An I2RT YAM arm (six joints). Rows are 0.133 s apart.
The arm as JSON. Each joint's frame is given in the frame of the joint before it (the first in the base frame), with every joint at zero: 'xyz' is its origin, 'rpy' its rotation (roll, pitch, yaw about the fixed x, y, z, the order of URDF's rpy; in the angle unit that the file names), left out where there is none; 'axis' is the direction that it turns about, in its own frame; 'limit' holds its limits. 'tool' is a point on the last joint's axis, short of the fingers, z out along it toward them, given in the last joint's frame.
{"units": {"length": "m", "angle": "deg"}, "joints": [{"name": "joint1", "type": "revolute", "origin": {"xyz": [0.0, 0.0, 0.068], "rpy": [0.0, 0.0, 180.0]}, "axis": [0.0, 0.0, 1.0], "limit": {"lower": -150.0, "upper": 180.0}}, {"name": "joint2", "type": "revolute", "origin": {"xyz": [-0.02, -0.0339, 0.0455], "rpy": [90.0, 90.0, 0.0]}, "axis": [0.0, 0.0, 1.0], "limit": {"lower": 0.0, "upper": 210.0}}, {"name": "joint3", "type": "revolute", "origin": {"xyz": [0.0, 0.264, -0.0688], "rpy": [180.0, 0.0, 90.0]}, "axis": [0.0, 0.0, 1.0], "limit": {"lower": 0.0, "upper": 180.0}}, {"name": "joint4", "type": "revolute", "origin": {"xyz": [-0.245, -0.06, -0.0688], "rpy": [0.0, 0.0, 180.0]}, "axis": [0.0, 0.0, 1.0], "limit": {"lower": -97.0, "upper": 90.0}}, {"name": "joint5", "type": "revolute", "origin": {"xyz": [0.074, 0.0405, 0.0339], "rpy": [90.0, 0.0, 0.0]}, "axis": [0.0, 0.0, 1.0], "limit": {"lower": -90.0, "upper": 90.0}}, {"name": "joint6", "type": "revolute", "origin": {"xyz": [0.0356, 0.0, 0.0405], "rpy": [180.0, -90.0, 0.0]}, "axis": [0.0, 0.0, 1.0], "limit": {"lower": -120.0, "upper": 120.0}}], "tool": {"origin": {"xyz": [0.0, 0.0, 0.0]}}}
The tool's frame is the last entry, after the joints.
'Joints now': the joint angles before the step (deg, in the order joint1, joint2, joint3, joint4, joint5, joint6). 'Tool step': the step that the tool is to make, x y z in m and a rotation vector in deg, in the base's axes. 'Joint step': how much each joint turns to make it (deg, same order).
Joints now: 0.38, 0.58, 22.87, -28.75, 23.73, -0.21
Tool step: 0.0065, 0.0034, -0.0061, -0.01, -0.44, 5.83
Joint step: -0.01, 0.01, -2.01, 2.71, -5.81, -0.68
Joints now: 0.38, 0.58, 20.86, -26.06, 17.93, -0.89
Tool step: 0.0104, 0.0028, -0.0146, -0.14, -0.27, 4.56
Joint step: 0.03, 0.00, -4.11, 4.54, -4.50, -0.60
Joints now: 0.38, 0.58, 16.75, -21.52, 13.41, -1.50
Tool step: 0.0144, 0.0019, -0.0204, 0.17, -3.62, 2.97
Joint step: 0.00, 0.02, -6.92, 10.57, -2.98, -0.04
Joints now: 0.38, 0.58, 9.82, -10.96, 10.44, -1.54
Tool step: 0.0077, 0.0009, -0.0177, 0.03, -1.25, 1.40
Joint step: -0.01, -0.01, -4.87, 6.11, -1.41, -0.01
